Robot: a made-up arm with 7 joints.
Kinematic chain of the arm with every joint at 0, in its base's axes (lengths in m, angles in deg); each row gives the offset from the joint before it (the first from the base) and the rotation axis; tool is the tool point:
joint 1: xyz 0 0 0 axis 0 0.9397 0.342
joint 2: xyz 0 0 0 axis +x
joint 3: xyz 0 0 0 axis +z
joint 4: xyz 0.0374 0 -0.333 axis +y
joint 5: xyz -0.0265 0 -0.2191 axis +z
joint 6: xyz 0 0 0 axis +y
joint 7: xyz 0 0 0 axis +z
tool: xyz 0 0 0
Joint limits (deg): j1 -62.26..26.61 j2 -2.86..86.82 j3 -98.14..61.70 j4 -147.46..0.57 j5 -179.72..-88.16 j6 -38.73..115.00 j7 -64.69..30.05
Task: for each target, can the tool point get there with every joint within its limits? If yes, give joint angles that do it. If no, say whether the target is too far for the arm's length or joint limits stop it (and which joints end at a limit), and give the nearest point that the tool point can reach.
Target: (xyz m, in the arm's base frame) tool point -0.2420 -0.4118 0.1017
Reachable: no: joint limits stop it (at a limit: joint 1, joint 2, joint 3) | nearest point -0.0714 -0.2263 -0.1632 | short by 0.366 m
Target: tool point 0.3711 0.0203 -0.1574
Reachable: yes | joints -28.53 22.81 -11.23 -102.56 -99.86 77.37 -20.71
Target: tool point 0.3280 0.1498 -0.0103
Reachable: yes | joints -33.15 61.89 -12.07 -115.36 -104.67 17.69 -13.89
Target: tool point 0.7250 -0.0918 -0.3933
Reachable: no: too far | nearest point 0.4855 -0.0615 -0.2634 | short by 0.274 m
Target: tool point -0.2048 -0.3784 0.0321
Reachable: no: joint limits stop it (at a limit: joint 1, joint 2, joint 3) | nearest point -0.0735 -0.2309 -0.1678 | short by 0.281 m
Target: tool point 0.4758 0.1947 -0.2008
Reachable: yes | joints -53.07 23.75 44.05 -27.16 -157.21 3.57 -22.49
